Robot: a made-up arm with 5 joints. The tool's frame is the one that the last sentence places.
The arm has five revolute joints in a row. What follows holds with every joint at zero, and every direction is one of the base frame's. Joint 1 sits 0.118 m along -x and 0.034 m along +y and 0.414 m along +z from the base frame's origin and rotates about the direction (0.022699, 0.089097, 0.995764), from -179.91 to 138.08 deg. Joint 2 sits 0.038 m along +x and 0.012 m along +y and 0.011 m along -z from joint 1 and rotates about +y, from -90.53 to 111.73 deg. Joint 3 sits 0.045 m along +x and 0.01 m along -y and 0.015 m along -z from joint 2 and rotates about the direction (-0.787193, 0.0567, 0.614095), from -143.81 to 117.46 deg. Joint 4 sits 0.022 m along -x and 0.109 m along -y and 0.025 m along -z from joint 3 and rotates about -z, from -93.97 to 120.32 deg. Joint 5 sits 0.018 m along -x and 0.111 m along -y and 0.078 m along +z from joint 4 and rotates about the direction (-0.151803, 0.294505, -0.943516), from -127.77 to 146.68 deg. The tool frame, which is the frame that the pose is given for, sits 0.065 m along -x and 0.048 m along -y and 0.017 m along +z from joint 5; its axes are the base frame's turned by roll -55.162, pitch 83.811 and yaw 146.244 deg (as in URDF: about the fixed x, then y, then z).
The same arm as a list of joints. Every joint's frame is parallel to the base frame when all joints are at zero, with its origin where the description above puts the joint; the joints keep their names.
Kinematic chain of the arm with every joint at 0, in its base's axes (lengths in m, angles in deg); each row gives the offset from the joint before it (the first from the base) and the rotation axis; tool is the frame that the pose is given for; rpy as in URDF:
joint 1: xyz -0.1180 0.0340 0.4140 axis 0.022699 0.089097 0.995764
joint 2: xyz 0.0380 0.0120 -0.0110 axis +y
joint 3: xyz 0.0450 -0.0100 -0.0150 axis -0.787193 0.0567 0.614095
joint 4: xyz -0.0220 -0.1090 -0.0250 axis -z
joint 5: xyz -0.0180 -0.1110 0.0780 axis -0.151803 0.294505 -0.943516
tool: xyz -0.0650 -0.0480 0.0170 rpy -55.16 83.81 146.24
Joint limits (deg, base to tool): -179.91..138.08 -90.53..111.73 -143.81..117.46 -93.97..120.32 -127.77..146.68

